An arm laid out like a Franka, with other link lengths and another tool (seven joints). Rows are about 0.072 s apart.
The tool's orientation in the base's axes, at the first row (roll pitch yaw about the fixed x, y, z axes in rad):
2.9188 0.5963 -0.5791
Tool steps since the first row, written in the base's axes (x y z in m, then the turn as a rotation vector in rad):
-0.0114 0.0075 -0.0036 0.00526 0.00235 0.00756
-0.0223 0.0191 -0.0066 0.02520 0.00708 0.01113
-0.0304 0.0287 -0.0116 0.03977 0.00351 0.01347
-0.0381 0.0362 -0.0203 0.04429 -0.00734 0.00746
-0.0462 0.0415 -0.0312 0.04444 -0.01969 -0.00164
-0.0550 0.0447 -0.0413 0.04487 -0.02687 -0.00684
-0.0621 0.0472 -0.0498 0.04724 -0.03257 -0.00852
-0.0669 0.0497 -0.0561 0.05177 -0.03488 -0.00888
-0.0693 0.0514 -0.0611 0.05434 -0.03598 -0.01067
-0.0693 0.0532 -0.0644 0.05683 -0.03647 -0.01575
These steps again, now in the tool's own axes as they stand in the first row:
-0.0093 -0.0024 0.0104 -0.00167 -0.00296 -0.00888
-0.0204 -0.0085 0.0204 0.00799 -0.01506 -0.02277
-0.0275 -0.0144 0.0303 0.01839 -0.01774 -0.03351
-0.0314 -0.0193 0.0426 0.02981 -0.01119 -0.03252
-0.0333 -0.0225 0.0567 0.04061 -0.00199 -0.02668
-0.0351 -0.0234 0.0703 0.04708 0.00322 -0.02356
-0.0364 -0.0241 0.0816 0.05225 0.00693 -0.02423
-0.0373 -0.0254 0.0897 0.05663 0.00696 -0.02683
-0.0370 -0.0268 0.0954 0.05992 0.00650 -0.02700
-0.0359 -0.0290 0.0982 0.06471 0.00494 -0.02440

